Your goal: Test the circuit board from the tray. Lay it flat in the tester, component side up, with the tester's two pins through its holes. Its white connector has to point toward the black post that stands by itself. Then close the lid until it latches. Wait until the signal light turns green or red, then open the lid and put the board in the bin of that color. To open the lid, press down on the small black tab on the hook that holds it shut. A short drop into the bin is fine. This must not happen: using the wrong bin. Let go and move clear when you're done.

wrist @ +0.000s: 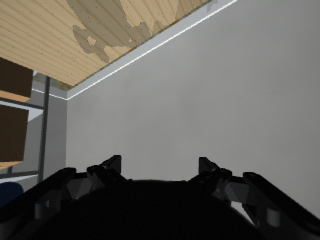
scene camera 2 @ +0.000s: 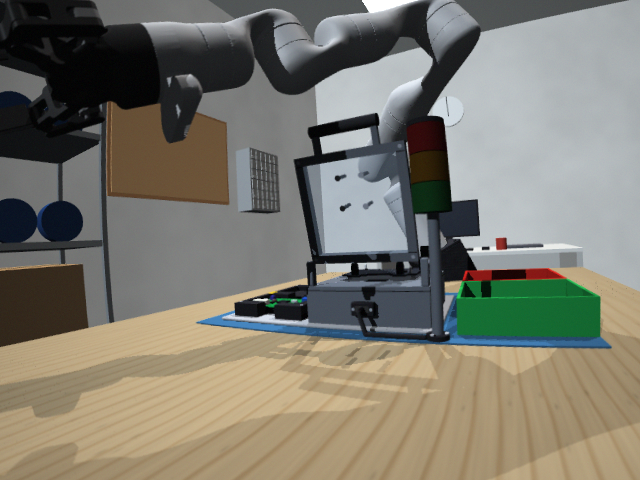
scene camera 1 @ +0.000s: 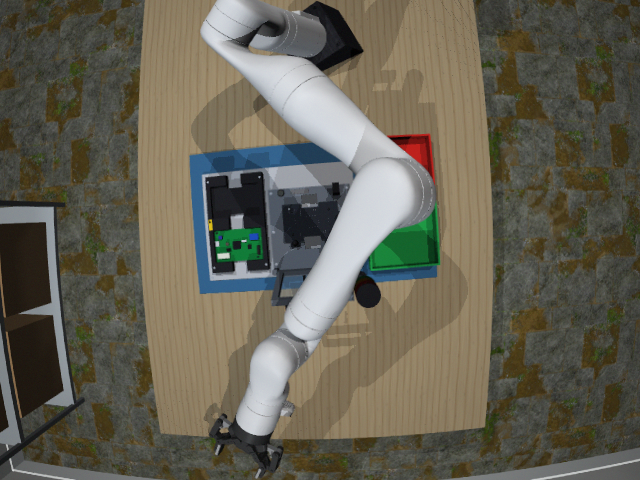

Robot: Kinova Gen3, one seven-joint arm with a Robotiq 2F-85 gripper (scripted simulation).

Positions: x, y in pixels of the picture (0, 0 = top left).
green bin: scene camera 2 519, 307; scene camera 1 418, 245; not seen in the wrist view (out of frame)
same spot on clear lid: (scene camera 1: 287, 283) = (scene camera 2: 321, 226)
